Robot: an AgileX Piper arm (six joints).
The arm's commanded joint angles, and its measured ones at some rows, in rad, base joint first. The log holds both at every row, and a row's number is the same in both.
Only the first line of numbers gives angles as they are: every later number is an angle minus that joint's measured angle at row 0.
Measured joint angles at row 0:
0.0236 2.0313 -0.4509 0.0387 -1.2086 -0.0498
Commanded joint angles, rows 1 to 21:
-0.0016 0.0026 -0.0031 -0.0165 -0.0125 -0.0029
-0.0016 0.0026 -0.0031 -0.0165 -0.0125 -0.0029
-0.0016 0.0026 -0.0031 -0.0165 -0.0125 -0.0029
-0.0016 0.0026 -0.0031 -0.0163 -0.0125 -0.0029
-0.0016 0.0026 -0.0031 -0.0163 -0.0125 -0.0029
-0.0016 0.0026 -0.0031 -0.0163 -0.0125 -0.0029
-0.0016 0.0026 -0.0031 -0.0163 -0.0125 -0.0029
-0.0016 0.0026 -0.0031 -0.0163 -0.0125 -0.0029
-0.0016 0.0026 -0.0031 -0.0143 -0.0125 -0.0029
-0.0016 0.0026 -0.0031 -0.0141 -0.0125 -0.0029
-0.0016 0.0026 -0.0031 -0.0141 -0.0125 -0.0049
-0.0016 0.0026 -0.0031 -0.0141 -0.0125 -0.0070
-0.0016 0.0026 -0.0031 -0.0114 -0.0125 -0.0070
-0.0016 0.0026 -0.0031 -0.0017 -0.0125 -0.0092
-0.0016 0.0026 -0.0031 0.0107 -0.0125 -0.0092
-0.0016 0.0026 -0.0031 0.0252 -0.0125 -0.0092
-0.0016 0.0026 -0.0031 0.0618 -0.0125 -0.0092
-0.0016 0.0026 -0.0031 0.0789 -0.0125 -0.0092
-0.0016 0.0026 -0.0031 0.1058 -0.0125 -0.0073
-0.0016 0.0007 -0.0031 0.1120 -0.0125 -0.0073
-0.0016 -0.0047 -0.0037 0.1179 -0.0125 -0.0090
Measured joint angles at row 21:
0.0000 0.0000 0.0000 0.0591 0.0000 -0.0012
